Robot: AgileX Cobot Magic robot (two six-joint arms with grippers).
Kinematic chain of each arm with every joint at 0, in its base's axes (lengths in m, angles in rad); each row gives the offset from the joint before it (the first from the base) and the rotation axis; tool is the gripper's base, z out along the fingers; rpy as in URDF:
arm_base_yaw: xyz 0 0 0.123 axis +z
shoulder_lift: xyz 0 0 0 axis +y
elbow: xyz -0.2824 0 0.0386 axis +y
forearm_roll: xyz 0.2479 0 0.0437 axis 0.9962 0 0.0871
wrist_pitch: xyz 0 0 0 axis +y
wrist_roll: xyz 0.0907 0 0.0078 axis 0.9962 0 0.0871
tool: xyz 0 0 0 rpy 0 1.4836 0
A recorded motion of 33 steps. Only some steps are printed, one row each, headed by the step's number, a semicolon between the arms.
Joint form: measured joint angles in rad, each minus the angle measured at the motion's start. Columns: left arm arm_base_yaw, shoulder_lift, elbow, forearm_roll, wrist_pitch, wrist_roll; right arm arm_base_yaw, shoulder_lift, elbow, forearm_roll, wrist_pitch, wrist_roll.
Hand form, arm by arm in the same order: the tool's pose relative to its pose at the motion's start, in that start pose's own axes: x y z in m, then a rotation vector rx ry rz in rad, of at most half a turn. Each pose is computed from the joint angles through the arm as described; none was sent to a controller.
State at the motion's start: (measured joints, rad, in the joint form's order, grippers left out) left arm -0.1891 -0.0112 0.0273 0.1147 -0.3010 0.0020; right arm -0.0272 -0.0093 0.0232 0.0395 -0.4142 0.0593
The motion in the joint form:
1: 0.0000 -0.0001 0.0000 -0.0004 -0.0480 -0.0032; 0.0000 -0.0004 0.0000 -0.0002 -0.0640 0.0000
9: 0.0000 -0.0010 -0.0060 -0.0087 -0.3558 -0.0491; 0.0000 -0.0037 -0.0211 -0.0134 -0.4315 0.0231
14: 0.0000 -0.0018 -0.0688 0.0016 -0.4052 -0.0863; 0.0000 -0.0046 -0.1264 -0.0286 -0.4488 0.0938
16: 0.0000 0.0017 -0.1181 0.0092 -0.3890 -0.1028; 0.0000 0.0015 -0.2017 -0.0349 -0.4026 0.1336
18: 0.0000 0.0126 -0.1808 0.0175 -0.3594 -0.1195; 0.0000 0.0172 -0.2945 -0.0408 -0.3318 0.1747
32: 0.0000 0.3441 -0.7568 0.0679 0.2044 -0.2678; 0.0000 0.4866 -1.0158 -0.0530 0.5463 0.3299
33: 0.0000 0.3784 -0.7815 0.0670 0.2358 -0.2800; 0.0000 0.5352 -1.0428 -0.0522 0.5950 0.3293
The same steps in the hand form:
1: -0.0044 0.0000 -0.0001 -0.0002 -0.0481 -0.0036; -0.0059 0.0004 -0.0002 -0.0039 -0.0643 -0.0002
9: -0.0338 0.0008 -0.0057 0.0035 -0.3628 -0.0560; -0.0450 0.0039 -0.0079 -0.0409 -0.4545 0.0123
14: -0.0586 0.0025 -0.0072 0.0132 -0.4753 -0.0793; -0.0803 0.0083 -0.0071 -0.0813 -0.5745 0.0699
16: -0.0732 0.0039 -0.0066 0.0170 -0.5045 -0.0858; -0.1005 0.0107 -0.0044 -0.0997 -0.5952 0.1033
18: -0.0905 0.0057 -0.0052 0.0200 -0.5262 -0.0914; -0.1238 0.0134 -0.0005 -0.1158 -0.5990 0.1379
32: -0.1971 0.0256 0.0589 -0.0193 -0.2086 -0.1895; -0.2185 0.0240 0.1119 -0.0098 0.0197 0.2802
33: -0.1974 0.0265 0.0675 -0.0234 -0.1682 -0.2039; -0.2128 0.0236 0.1251 0.0071 0.0882 0.2797

